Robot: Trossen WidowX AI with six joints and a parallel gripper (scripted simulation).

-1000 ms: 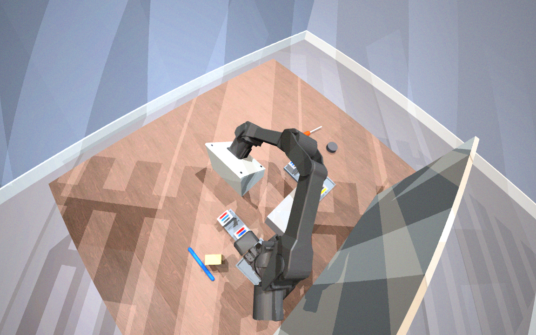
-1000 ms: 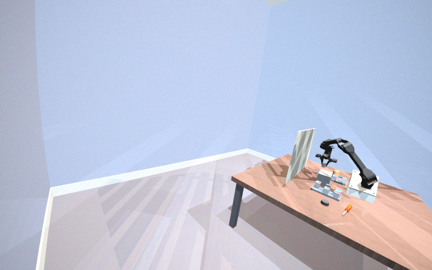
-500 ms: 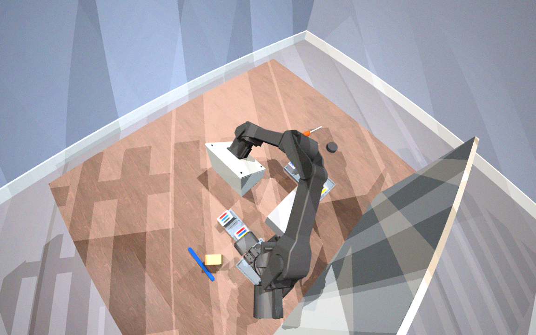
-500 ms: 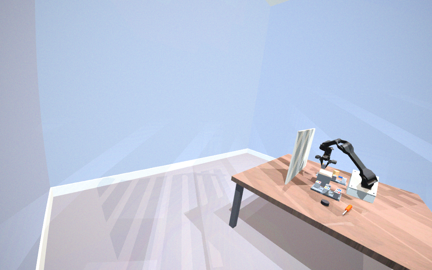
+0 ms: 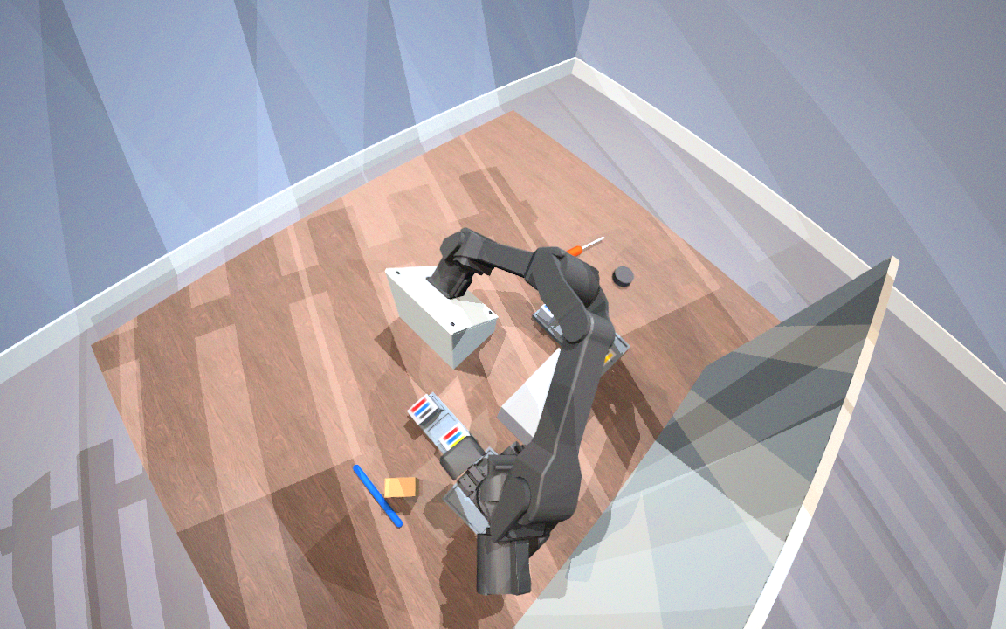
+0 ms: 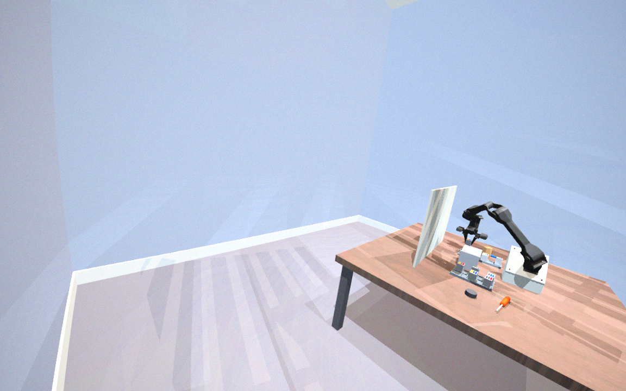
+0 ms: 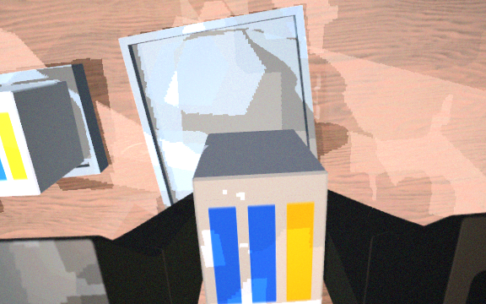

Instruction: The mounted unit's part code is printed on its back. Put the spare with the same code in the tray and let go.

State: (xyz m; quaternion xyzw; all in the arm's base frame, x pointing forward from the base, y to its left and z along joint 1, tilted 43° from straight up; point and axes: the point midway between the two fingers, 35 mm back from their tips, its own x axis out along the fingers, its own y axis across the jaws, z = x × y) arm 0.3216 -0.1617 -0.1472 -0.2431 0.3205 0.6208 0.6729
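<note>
Right now my gripper tip is 70 mm above the flat grey tray, 10 mm to the right of it and 10 mm past it. From my gripper tip the other things lie so: mounted unit 210 mm to the left, 30 mm behind, 20 mm below; then blue pen 150 mm behind, 130 mm to the right, 70 mm below; then tan block 120 mm behind, 90 mm to the right, 40 mm below.
</note>
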